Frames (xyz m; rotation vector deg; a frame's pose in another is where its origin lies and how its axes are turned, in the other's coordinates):
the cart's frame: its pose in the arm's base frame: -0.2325 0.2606 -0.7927 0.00 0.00 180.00
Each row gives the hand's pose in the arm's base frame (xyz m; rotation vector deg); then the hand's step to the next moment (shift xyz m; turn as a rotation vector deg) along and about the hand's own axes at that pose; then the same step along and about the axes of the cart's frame.
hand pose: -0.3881 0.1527 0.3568 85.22 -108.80 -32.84
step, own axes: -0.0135 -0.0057 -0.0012 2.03 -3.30 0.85
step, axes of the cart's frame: -0.0067 -0.0116 -0.0061 -1.34 2.86 -2.40
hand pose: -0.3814 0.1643 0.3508 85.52 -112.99 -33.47
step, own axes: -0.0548 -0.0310 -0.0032 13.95 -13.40 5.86
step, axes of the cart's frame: -0.0347 -0.0442 -0.0286 -2.67 17.12 -10.40
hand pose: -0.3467 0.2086 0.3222 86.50 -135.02 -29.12
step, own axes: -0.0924 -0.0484 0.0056 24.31 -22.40 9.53
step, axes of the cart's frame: -0.0741 -0.0664 -0.0318 -4.17 29.56 -17.10
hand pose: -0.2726 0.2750 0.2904 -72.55 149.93 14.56
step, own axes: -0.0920 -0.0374 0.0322 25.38 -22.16 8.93
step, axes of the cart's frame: -0.0890 -0.0541 -0.0079 -3.26 30.37 -16.80
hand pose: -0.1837 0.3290 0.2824 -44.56 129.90 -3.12
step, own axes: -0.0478 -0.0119 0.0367 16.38 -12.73 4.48
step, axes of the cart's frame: -0.0566 -0.0232 0.0061 -0.45 18.55 -10.30
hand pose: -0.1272 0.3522 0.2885 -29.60 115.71 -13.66
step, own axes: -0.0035 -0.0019 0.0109 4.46 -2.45 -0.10
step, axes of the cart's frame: -0.0115 -0.0004 -0.0018 1.29 4.21 -2.55
